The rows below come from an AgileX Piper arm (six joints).
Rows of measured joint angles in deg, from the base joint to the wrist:
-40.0 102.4 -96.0 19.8 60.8 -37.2
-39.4 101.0 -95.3 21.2 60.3 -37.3
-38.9 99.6 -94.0 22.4 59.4 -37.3
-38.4 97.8 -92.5 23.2 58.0 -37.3
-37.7 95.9 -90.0 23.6 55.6 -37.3
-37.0 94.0 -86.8 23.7 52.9 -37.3
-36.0 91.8 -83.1 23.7 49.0 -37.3
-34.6 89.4 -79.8 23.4 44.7 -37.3
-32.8 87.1 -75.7 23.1 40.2 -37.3
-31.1 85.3 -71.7 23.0 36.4 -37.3
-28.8 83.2 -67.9 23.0 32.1 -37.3
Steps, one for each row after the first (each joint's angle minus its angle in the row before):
0.6 -1.4 0.7 1.4 -0.5 -0.1
0.5 -1.4 1.3 1.2 -0.9 0.0
0.5 -1.8 1.5 0.8 -1.4 0.0
0.7 -1.9 2.5 0.4 -2.4 0.0
0.7 -1.9 3.2 0.1 -2.7 0.0
1.0 -2.2 3.7 0.0 -3.9 0.0
1.4 -2.4 3.3 -0.3 -4.3 0.0
1.8 -2.3 4.1 -0.3 -4.5 0.0
1.7 -1.8 4.0 -0.1 -3.8 0.0
2.3 -2.1 3.8 0.0 -4.3 0.0

